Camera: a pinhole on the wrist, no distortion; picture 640 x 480 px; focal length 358.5 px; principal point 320.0 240.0 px. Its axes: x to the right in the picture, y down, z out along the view. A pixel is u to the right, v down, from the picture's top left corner.
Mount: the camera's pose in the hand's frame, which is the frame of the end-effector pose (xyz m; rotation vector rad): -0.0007 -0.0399 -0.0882 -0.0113 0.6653 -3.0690
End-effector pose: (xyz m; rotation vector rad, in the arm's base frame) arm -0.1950 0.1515 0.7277 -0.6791 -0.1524 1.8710
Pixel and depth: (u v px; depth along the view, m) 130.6 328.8 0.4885
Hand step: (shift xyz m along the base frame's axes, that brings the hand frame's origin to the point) 0.0639 0.4381 0.2974
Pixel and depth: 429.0 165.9 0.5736
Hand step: -0.0703 0.0177 0.5360
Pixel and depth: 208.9 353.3 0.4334
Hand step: 0.1174 0.3127 0.2951
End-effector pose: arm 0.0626 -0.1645 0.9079 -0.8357 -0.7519 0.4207
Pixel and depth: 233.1 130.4 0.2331
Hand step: -0.0712 0.0690 0.1484
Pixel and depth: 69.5 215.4 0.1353
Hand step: 0.0397 0.0234 0.1262
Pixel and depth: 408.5 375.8 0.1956
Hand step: -0.0668 -0.1139 0.1545
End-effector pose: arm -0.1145 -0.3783 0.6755 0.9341 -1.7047 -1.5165
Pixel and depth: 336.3 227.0 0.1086
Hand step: -0.0013 0.0048 -0.0822
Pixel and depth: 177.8 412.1 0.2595
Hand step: -0.1145 -0.0573 -0.2673
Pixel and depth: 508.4 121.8 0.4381
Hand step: -0.1885 0.3808 -0.1336
